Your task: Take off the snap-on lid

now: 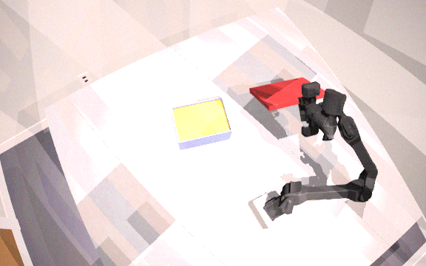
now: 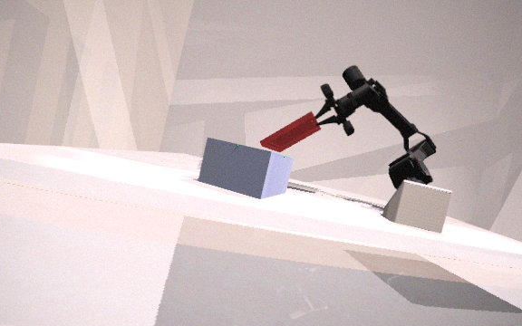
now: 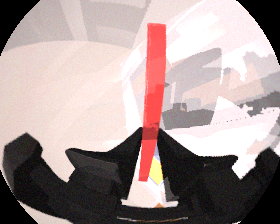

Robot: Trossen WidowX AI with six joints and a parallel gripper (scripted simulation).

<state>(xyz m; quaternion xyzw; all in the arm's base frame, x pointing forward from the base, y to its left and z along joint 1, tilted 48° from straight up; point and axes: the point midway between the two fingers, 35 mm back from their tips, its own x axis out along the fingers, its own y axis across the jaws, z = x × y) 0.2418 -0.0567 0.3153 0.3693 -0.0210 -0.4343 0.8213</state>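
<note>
Now: gripper tip 60 mm short of the red lid, 50 mm above it and 20 mm to the left of it. From my gripper tip the other things lie so: blue-grey storage box 290 mm to the left, 190 mm below, 180 mm ahead.
</note>
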